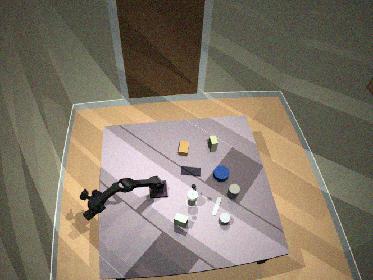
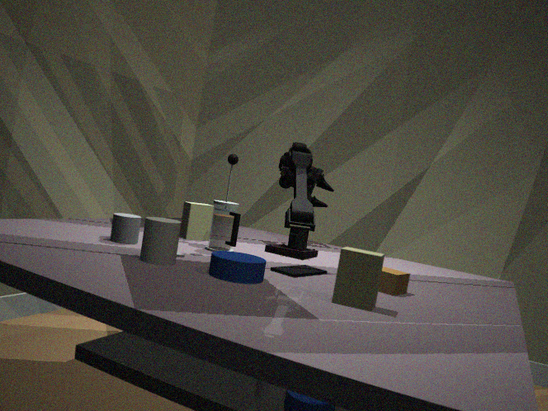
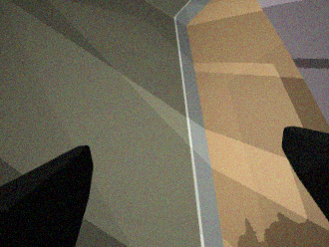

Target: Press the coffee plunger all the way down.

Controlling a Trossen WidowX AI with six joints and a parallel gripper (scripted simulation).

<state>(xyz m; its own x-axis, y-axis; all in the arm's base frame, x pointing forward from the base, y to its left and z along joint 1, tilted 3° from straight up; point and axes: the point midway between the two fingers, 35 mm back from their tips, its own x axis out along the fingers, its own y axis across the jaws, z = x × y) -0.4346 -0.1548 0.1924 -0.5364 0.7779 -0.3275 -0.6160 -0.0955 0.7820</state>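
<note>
Now: gripper tip 70 cm short of the coffee press, 5 cm above it and 4 cm to the right of it. The rest, counted from my gripper tip: orange block: 64 cm ahead, 48 cm to the left, 15 cm below; then grey cylinder: 92 cm ahead, 14 cm below, 12 cm to the right.
</note>
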